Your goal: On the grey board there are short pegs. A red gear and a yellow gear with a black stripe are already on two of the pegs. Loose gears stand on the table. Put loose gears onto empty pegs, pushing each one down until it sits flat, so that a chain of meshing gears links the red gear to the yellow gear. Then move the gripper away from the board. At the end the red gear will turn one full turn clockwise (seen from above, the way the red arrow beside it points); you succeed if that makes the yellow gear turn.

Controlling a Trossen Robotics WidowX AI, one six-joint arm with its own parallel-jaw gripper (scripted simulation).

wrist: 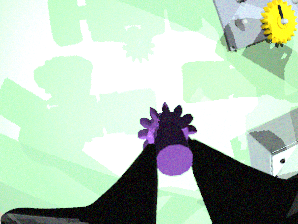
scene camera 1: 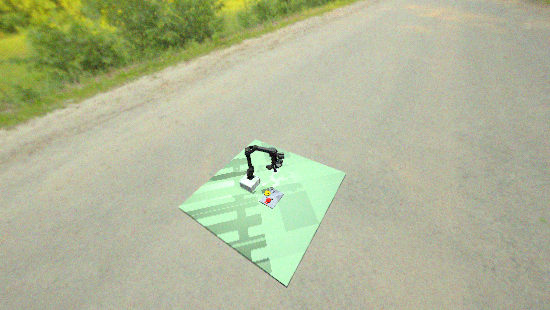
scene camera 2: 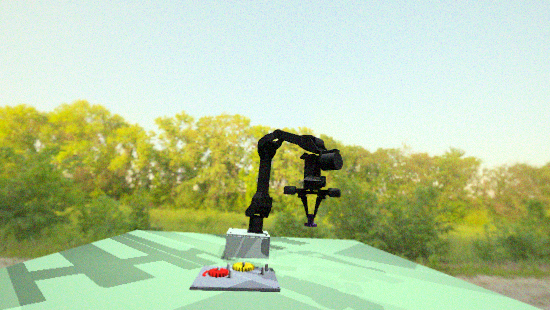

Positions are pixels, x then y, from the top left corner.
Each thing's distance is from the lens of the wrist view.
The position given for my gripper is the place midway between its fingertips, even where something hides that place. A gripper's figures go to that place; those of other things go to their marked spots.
my gripper (wrist: pixel 171 148): 11 cm
purple gear (wrist: pixel 170 132): 10 cm
